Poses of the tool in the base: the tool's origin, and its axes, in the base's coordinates. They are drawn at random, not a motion.
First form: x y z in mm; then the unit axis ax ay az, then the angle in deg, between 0 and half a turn.
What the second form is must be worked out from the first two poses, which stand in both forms.
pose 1, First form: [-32.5, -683.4, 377.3, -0.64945, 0.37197, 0.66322, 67.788]
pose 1, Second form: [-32.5, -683.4, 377.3, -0.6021, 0.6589, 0.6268]
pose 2, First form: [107.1, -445.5, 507.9, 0.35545, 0.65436, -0.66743, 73.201]
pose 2, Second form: [107.1, -445.5, 507.9, 0.0491, 0.9192, -0.8961]
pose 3, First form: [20.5, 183.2, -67.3, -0.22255, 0.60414, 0.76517, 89.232]
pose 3, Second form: [20.5, 183.2, -67.3, 0.3763, 0.8821, 1.4727]
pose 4, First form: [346.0, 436.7, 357.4, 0.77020, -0.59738, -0.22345, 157.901]
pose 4, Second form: [346.0, 436.7, 357.4, 2.5592, 0.1070, -1.3515]
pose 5, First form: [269.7, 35.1, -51.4, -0.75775, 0.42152, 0.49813, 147.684]
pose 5, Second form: [269.7, 35.1, -51.4, -3.0960, 1.1727, -0.9850]
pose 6, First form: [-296.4, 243.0, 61.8, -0.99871, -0.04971, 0.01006, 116.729]
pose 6, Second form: [-296.4, 243.0, 61.8, -2.0374, -0.0298, 0.0811]
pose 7, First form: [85.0, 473.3, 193.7, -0.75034, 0.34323, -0.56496, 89.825]
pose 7, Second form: [85.0, 473.3, 193.7, -1.2427, -0.0795, -0.9690]
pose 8, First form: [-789.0, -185.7, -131.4, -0.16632, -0.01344, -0.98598, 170.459]
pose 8, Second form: [-789.0, -185.7, -131.4, -0.0013, -0.3341, -2.9725]
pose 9, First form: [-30.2, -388.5, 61.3, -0.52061, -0.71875, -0.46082, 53.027]
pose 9, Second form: [-30.2, -388.5, 61.3, -0.3924, -0.7340, -0.2994]
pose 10, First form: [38.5, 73.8, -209.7, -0.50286, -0.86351, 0.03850, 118.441]
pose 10, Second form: [38.5, 73.8, -209.7, -2.3384, -0.8194, 1.7222]
